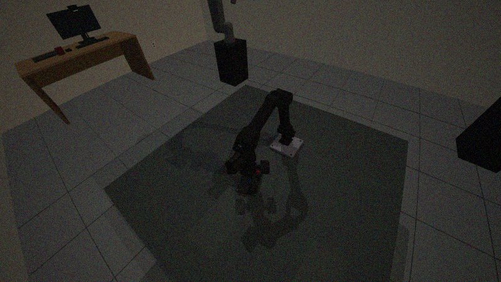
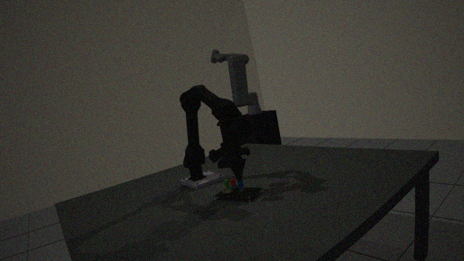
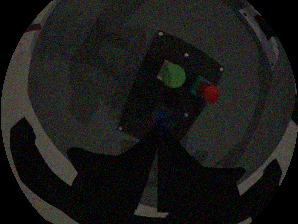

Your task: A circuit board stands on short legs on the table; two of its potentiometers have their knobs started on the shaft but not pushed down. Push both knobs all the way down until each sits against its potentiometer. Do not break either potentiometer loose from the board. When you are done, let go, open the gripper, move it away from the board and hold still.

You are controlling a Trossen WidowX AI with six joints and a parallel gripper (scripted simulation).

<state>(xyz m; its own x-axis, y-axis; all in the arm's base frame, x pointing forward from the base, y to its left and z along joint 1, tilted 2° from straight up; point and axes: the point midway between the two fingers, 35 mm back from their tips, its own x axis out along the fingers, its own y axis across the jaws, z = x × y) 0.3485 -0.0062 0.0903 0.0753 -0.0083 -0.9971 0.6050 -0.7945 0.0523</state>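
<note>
The blue knob lies 2 cm below my gripper tip. The rest, counted from my gripper tip: green knob (4 cm behind, 3 cm to the right, 1 cm below).
</note>
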